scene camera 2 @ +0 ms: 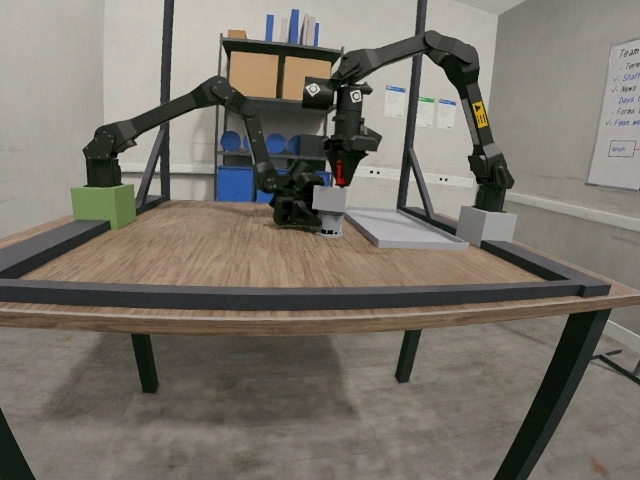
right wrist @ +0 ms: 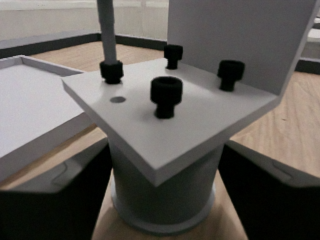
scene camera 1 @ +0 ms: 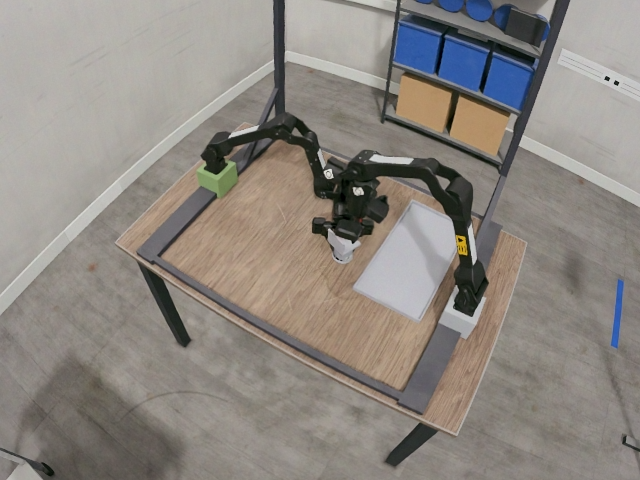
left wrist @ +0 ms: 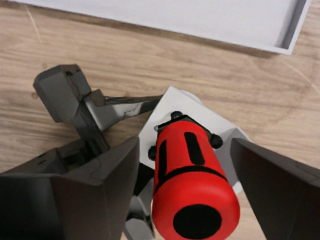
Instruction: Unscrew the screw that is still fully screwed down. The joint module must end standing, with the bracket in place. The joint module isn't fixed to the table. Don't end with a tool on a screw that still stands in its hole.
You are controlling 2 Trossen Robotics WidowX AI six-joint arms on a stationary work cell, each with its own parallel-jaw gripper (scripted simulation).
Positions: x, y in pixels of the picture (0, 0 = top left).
Labels:
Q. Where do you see a shallow grey tray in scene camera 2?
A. At 393, 230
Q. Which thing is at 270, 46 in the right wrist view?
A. A grey bracket.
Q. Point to a shallow grey tray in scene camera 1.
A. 405, 272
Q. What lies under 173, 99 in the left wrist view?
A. A grey bracket.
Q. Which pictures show my left gripper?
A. Scene camera 2, scene camera 1 and the left wrist view only.

